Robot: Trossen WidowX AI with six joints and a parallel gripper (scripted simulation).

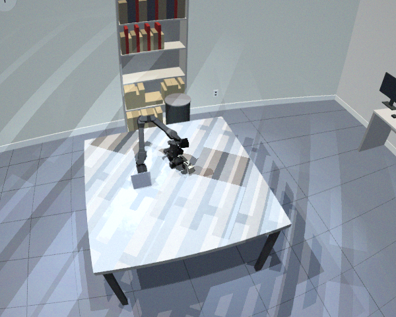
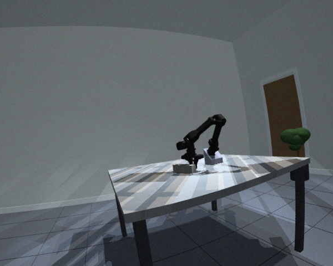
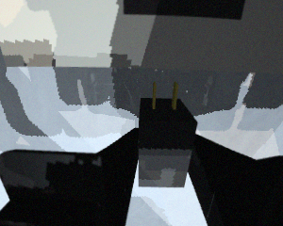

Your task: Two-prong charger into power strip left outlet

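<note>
My gripper tip is 2 cm short of the black two-prong charger, 1 cm to the right of it and 1 cm below it.
</note>
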